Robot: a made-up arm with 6 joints. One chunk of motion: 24 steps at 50 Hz.
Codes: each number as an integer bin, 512 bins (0 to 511) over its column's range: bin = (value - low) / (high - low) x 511, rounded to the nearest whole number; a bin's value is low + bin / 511 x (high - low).
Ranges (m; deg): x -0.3..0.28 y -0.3..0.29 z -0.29..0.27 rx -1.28..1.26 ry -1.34..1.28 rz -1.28..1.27
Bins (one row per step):
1: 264 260 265 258 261 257
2: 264 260 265 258 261 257
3: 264 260 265 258 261 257
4: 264 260 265 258 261 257
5: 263 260 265 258 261 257
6: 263 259 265 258 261 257
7: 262 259 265 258 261 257
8: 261 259 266 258 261 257
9: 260 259 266 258 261 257
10: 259 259 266 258 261 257
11: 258 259 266 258 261 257
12: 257 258 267 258 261 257
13: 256 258 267 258 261 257
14: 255 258 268 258 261 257
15: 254 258 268 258 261 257
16: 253 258 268 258 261 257
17: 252 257 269 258 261 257
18: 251 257 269 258 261 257
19: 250 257 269 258 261 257
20: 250 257 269 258 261 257
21: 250 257 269 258 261 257
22: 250 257 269 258 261 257
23: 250 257 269 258 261 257
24: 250 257 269 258 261 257
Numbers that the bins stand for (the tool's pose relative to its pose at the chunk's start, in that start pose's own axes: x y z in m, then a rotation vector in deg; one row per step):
1: -0.0004 0.0002 0.0004 0.00 0.00 0.00
2: -0.0004 0.0002 0.0004 0.00 0.00 0.00
3: -0.0004 0.0002 0.0004 0.00 0.00 0.00
4: -0.0004 0.0002 0.0004 0.00 0.00 0.00
5: -0.0015 0.0002 0.0004 0.00 0.00 0.00
6: -0.0015 -0.0010 0.0004 0.00 0.00 0.00
7: -0.0026 -0.0010 0.0004 0.00 0.00 0.00
8: -0.0038 -0.0010 0.0015 0.00 0.00 0.00
9: -0.0049 -0.0010 0.0015 0.00 0.00 0.00
10: -0.0060 -0.0010 0.0015 0.00 0.00 0.00
11: -0.0072 -0.0010 0.0015 0.00 0.00 0.00
12: -0.0083 -0.0021 0.0026 0.00 0.00 0.00
13: -0.0094 -0.0021 0.0026 0.00 0.00 0.00
14: -0.0106 -0.0021 0.0037 0.00 0.00 0.00
15: -0.0117 -0.0021 0.0037 0.00 0.00 0.00
16: -0.0128 -0.0021 0.0037 0.00 0.00 0.00
17: -0.0140 -0.0033 0.0048 0.00 0.00 0.00
18: -0.0151 -0.0033 0.0048 0.00 0.00 0.00
19: -0.0162 -0.0033 0.0048 0.00 0.00 0.00
20: -0.0162 -0.0033 0.0048 0.00 0.00 0.00
21: -0.0162 -0.0033 0.0048 0.00 0.00 0.00
22: -0.0162 -0.0033 0.0048 0.00 0.00 0.00
23: -0.0162 -0.0033 0.0048 0.00 0.00 0.00
24: -0.0162 -0.0033 0.0048 0.00 0.00 0.00

